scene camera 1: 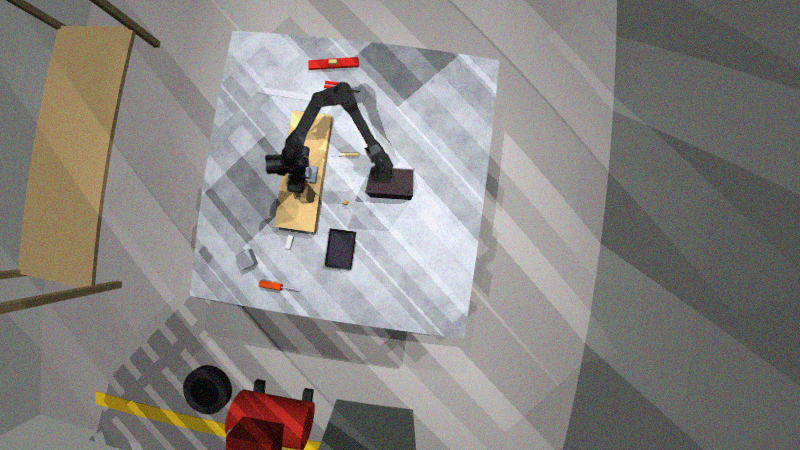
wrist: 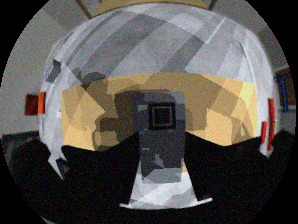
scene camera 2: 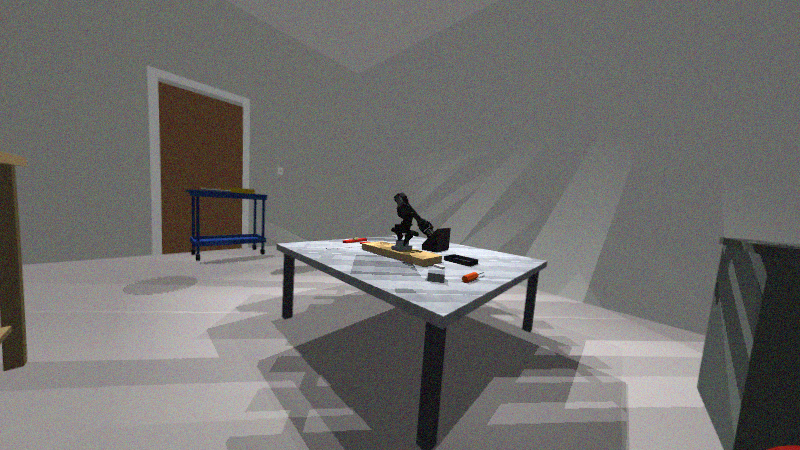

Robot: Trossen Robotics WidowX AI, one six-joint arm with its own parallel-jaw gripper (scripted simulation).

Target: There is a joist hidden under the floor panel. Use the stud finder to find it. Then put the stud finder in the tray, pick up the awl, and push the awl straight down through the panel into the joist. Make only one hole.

In view: my gripper (wrist: 159, 132) and a stud finder (wrist: 159, 116).
